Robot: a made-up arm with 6 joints.
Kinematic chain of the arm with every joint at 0, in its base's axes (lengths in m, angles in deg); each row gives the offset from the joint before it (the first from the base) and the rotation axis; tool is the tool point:
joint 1: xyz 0 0 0.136 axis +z
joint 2: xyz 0 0 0 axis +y
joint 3: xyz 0 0 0.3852 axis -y
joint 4: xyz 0 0 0 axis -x
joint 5: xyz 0.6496 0 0 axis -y
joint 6: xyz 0 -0.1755 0 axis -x
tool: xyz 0 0 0
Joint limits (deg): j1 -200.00..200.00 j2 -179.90..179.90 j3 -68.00..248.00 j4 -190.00..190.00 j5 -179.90..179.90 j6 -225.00..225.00
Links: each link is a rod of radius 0.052 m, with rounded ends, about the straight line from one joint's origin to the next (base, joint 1, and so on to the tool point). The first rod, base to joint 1, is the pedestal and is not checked.
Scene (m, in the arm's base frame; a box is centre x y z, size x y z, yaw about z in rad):
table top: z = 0
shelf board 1: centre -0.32 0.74 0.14 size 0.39 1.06 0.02 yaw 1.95
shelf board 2: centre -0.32 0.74 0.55 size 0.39 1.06 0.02 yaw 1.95
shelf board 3: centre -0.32 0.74 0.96 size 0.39 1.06 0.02 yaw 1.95
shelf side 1: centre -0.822 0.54 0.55 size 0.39 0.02 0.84 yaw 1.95
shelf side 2: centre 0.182 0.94 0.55 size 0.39 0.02 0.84 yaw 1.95
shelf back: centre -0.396 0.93 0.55 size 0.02 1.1 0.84 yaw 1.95
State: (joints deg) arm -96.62 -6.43 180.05 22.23 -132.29 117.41
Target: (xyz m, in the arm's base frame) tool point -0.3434 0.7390 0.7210
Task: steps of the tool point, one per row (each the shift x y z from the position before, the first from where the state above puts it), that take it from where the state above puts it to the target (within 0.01 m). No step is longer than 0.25 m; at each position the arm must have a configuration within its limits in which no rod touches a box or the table.
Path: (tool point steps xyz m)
1: 0.0340 -0.0674 0.0141
2: 0.0263 -0.0678 -0.0001
3: 0.0195 -0.0648 -0.0141
4: -0.1070 -0.0186 0.1740
5: -0.0933 -0.0892 0.1676
6: -0.0221 0.0683 0.0338
7: -0.0255 0.0731 0.0173
8: -0.0286 0.0740 0.0000
9: -0.0311 0.0714 -0.0174
10: -0.0328 0.0647 -0.0338

